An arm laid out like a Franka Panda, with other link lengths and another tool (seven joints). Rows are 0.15 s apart.
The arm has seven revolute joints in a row. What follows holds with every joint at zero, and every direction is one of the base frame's.
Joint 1 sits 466.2 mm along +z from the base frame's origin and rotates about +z.
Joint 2 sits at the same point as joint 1 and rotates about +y.
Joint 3 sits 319.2 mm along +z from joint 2 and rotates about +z.
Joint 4 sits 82.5 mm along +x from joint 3 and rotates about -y.
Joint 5 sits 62.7 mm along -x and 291.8 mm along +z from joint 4 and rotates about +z.
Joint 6 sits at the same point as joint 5 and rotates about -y.
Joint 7 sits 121.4 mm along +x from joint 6 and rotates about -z.
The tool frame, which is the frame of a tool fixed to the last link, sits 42 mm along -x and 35 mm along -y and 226.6 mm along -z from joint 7; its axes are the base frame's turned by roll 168.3, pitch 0 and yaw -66 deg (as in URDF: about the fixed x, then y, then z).
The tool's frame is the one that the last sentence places.
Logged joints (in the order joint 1, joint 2, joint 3, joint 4, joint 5, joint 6, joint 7), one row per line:
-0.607, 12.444, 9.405, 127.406, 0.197, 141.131, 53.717
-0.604, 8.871, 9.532, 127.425, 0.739, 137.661, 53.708
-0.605, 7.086, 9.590, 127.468, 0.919, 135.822, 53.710
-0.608, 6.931, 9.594, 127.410, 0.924, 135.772, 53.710
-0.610, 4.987, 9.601, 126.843, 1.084, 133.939, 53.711
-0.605, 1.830, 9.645, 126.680, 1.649, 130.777, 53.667
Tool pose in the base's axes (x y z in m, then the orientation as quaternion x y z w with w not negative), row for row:
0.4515, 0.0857, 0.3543, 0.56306, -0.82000, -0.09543, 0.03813
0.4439, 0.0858, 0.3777, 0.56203, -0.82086, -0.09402, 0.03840
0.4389, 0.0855, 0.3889, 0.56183, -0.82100, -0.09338, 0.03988
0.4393, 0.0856, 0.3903, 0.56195, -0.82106, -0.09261, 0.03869
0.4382, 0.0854, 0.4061, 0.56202, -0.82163, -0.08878, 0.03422
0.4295, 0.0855, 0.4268, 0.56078, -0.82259, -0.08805, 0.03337
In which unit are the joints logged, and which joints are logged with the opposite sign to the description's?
The joints are logged in degrees. Opposite sign: joint 4.
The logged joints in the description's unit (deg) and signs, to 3 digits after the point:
-0.607, 12.444, 9.405, -127.406, 0.197, 141.131, 53.717
-0.604, 8.871, 9.532, -127.425, 0.739, 137.661, 53.708
-0.605, 7.086, 9.590, -127.468, 0.919, 135.822, 53.710
-0.608, 6.931, 9.594, -127.410, 0.924, 135.772, 53.710
-0.610, 4.987, 9.601, -126.843, 1.084, 133.939, 53.711
-0.605, 1.830, 9.645, -126.680, 1.649, 130.777, 53.667

